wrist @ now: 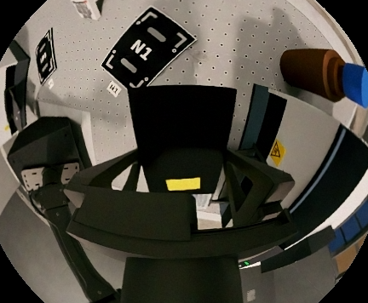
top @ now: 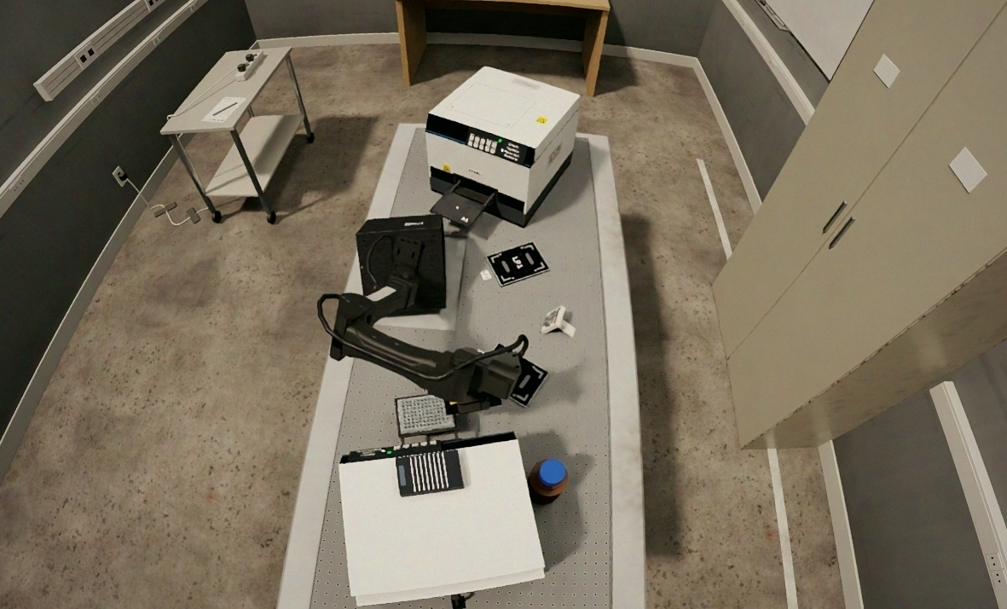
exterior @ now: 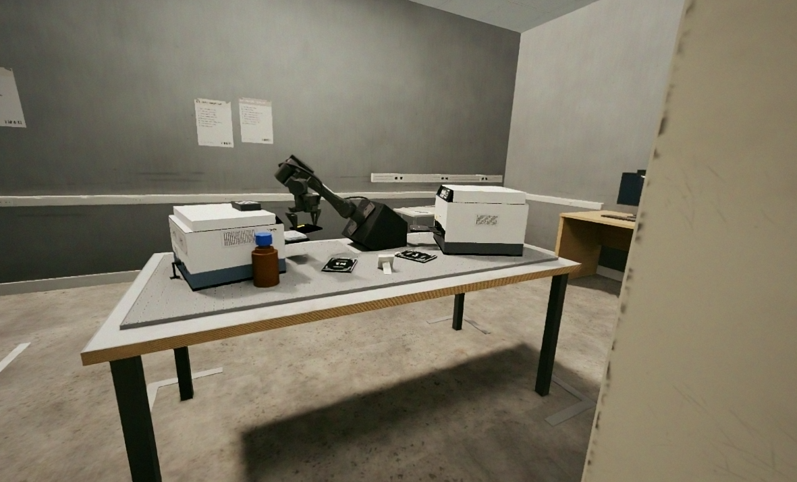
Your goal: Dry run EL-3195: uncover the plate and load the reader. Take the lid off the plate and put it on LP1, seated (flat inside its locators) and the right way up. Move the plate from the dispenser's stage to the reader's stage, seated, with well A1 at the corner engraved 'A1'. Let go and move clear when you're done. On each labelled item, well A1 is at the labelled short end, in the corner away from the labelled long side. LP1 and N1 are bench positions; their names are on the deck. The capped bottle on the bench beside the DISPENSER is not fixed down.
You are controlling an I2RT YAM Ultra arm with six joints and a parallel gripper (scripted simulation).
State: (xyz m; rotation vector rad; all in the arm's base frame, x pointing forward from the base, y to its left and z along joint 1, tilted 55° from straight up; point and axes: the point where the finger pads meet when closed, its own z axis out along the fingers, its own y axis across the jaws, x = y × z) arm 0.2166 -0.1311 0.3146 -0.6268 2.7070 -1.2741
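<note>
Now: hand 100 mm past the well plate, 60 mm above it and 40 mm to the left of it. Round my hand: blue-capped bottle 200 mm ahead, 170 mm to the right, 50 mm below; then black plate right at my hand.
</note>
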